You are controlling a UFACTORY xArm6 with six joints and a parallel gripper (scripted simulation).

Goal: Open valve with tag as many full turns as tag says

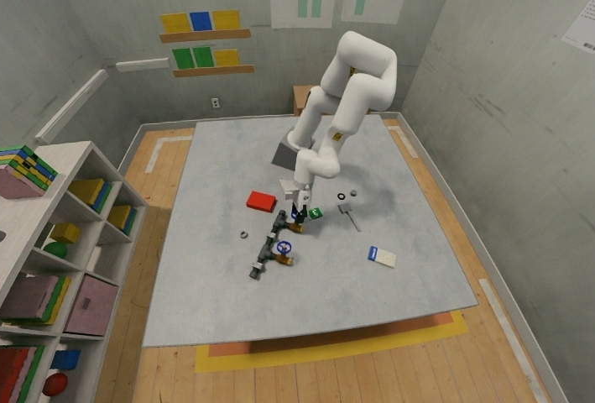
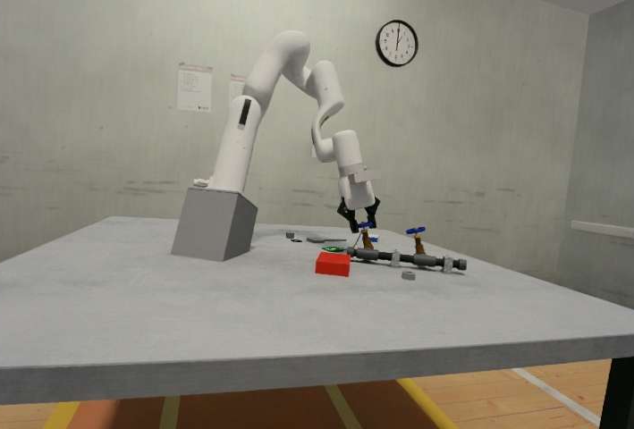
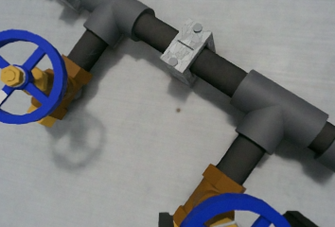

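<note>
My hand is 90 mm to the right of the green tag, 90 mm above it and 60 mm past it. Also, from my hand: grey nut: 240 mm to the right, 90 mm below, 40 mm ahead; red block: 170 mm to the right, 130 mm behind, 80 mm below; grey flat tool: 250 mm to the left, 90 mm below, 50 mm behind.
</note>
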